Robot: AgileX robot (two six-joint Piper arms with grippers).
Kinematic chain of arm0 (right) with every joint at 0, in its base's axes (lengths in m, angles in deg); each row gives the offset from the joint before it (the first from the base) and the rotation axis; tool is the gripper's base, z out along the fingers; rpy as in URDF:
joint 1: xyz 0 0 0.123 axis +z
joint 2: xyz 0 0 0 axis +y
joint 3: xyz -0.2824 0 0.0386 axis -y
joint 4: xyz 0.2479 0 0.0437 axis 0.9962 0 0.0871
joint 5: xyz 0 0 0 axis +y
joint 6: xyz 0.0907 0 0.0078 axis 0.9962 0 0.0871
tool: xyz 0 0 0 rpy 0 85 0
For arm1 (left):
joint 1: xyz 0 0 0.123 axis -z
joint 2: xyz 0 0 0 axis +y
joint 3: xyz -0.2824 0 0.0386 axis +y
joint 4: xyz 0.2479 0 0.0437 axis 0.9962 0 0.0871
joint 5: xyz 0 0 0 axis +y
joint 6: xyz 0.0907 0 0.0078 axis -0.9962 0 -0.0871
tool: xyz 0 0 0 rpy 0 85 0
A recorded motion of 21 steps. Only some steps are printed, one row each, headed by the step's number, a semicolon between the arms.
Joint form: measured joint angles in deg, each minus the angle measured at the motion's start. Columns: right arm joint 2, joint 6, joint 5, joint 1, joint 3, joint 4; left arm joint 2, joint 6, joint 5, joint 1, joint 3, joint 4.
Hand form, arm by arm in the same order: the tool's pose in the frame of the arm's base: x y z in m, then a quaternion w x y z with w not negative. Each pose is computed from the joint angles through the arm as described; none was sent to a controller.
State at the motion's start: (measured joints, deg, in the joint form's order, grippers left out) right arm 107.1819 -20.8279 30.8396 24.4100 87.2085 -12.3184; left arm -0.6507 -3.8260 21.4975 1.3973 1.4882 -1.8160
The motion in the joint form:
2: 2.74 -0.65 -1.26 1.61 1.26 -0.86; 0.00 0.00 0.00 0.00 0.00 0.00
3: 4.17 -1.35 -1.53 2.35 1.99 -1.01; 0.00 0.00 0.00 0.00 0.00 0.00
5: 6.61 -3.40 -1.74 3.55 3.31 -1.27; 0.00 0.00 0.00 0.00 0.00 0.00
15: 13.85 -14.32 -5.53 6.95 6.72 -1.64; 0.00 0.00 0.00 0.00 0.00 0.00
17: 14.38 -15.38 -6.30 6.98 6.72 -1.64; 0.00 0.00 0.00 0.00 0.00 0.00
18: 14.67 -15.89 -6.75 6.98 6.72 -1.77; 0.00 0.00 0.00 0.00 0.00 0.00
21: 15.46 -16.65 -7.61 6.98 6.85 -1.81; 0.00 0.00 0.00 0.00 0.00 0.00
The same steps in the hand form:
2: 0.4023 0.1850 0.2609 0.37513 -0.43628 0.81443 -0.07506; 0.0525 -0.0023 0.1712 0.59255 0.02827 0.80504 -0.00086
3: 0.4045 0.1924 0.2540 0.37166 -0.44843 0.80937 -0.07548; 0.0525 -0.0023 0.1712 0.59255 0.02827 0.80504 -0.00086
5: 0.4078 0.2047 0.2421 0.36369 -0.47460 0.79761 -0.07936; 0.0525 -0.0023 0.1712 0.59255 0.02827 0.80504 -0.00086
15: 0.4158 0.2424 0.2050 0.35733 -0.57695 0.72761 -0.10014; 0.0525 -0.0023 0.1712 0.59255 0.02827 0.80504 -0.00086
17: 0.4169 0.2437 0.2013 0.35839 -0.58425 0.72090 -0.10247; 0.0525 -0.0023 0.1712 0.59255 0.02827 0.80504 -0.00086
18: 0.4177 0.2442 0.1994 0.35916 -0.58822 0.71701 -0.10438; 0.0525 -0.0023 0.1712 0.59255 0.02827 0.80504 -0.00086
21: 0.4195 0.2457 0.1943 0.36010 -0.59374 0.71175 -0.10594; 0.0525 -0.0023 0.1712 0.59255 0.02827 0.80504 -0.00086

